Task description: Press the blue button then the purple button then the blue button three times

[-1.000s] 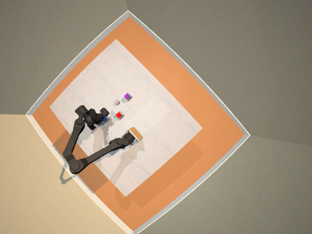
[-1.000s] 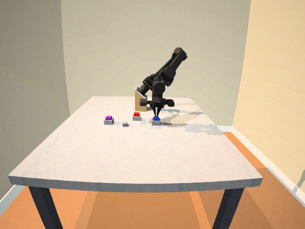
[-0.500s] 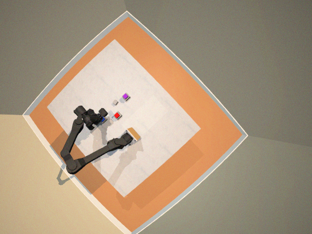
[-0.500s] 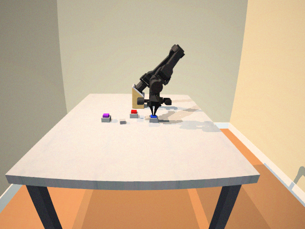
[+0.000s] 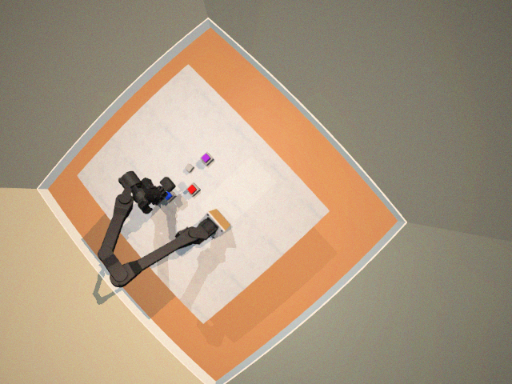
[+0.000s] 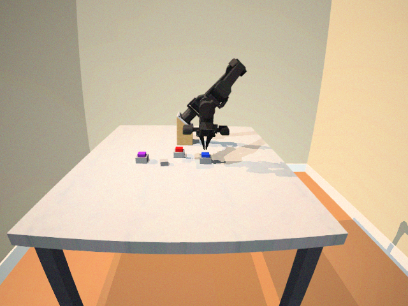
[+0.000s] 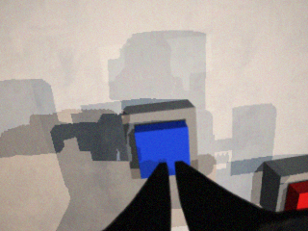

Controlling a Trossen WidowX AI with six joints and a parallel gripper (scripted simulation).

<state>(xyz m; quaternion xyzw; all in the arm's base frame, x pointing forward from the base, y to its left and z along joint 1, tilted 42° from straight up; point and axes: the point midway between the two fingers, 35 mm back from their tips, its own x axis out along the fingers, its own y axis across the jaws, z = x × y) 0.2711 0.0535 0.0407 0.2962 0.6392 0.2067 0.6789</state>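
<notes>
My gripper tip is now 20 mm above the blue button. Also, from my gripper tip: small grey block 20 mm ahead, 170 mm to the right, 40 mm below; then purple button 20 mm behind, 270 mm to the right, 20 mm below; then red button 70 mm behind, 100 mm to the right, 20 mm below.
</notes>
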